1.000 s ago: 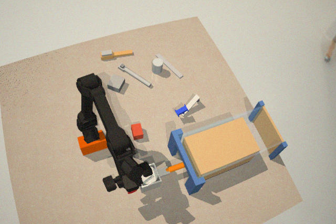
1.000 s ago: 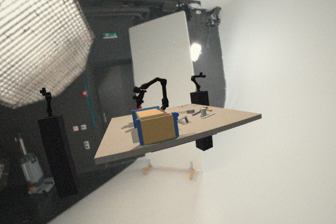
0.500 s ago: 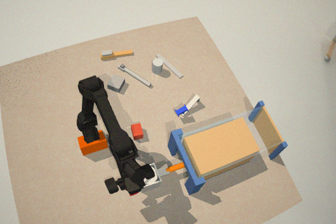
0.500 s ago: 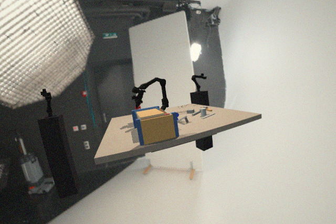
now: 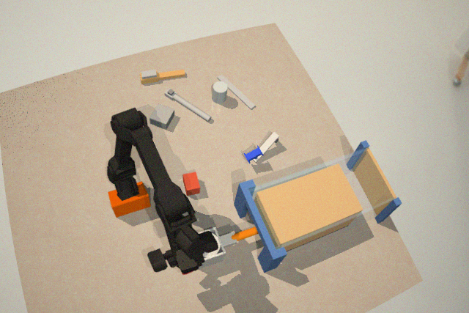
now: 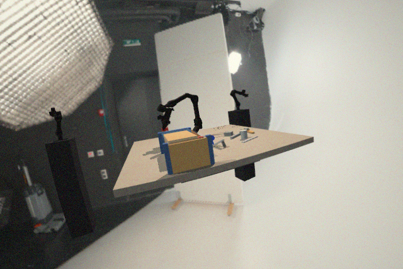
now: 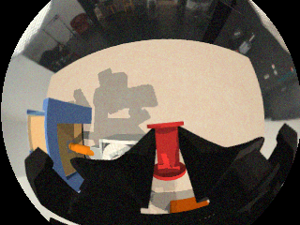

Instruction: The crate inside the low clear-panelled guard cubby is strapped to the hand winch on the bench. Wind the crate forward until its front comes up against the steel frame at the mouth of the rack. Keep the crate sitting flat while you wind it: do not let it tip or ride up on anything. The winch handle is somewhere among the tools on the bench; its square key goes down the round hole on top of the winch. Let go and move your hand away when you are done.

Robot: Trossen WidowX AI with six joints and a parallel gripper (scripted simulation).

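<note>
Right now the red-knobbed winch handle is 4 cm below my gripper tip, 4 cm ahead of it and 3 cm to the left of it. The rest, counted from my gripper tip: hand winch (11 cm below, 8 cm ahead, 5 cm to the left); blue steel frame (25 cm ahead, 4 cm below, 3 cm to the left); red knob (2 cm to the left, 1 cm below).
</note>
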